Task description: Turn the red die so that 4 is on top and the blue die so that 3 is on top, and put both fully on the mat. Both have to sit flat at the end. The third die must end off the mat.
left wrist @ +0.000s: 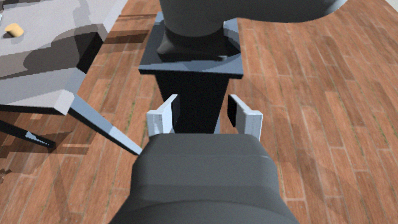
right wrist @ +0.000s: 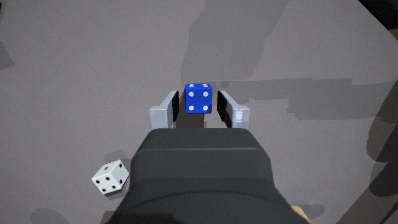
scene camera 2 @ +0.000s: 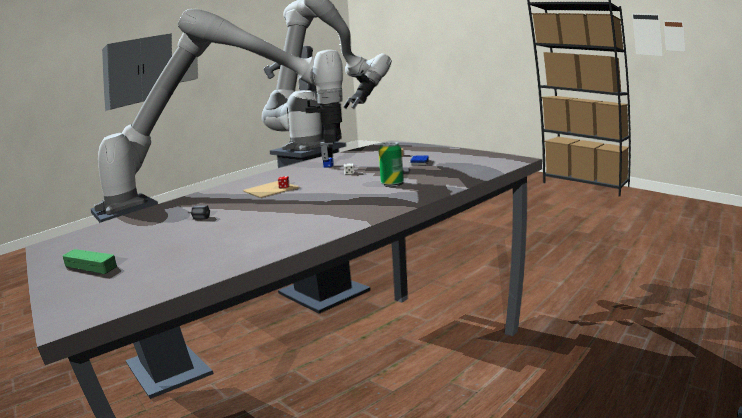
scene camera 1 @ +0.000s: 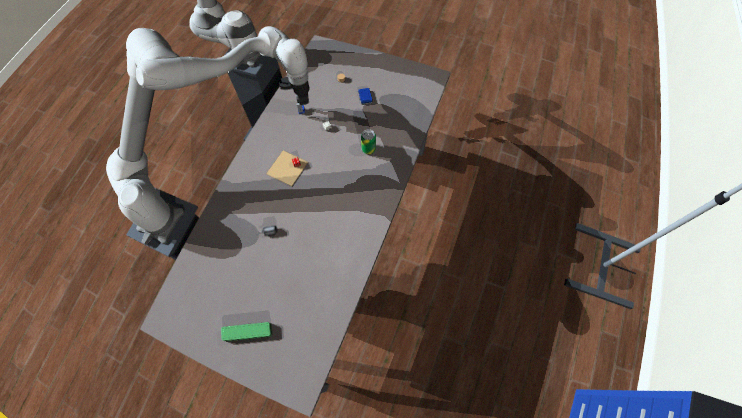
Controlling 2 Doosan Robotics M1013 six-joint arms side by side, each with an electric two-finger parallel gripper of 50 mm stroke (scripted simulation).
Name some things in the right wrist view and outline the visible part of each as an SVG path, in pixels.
My right gripper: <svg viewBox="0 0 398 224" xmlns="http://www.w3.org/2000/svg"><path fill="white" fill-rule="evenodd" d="M105 223L311 224L293 210L275 187L270 158L251 132L247 130L250 109L247 106L239 106L225 91L218 91L217 111L227 128L171 128L179 112L179 91L171 91L160 106L151 107L149 112L152 131L148 133L131 159L129 191L110 220Z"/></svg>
A white die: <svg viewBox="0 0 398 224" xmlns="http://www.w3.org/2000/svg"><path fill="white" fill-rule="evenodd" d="M121 160L103 165L93 176L92 181L102 194L121 189L128 178L129 173Z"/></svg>
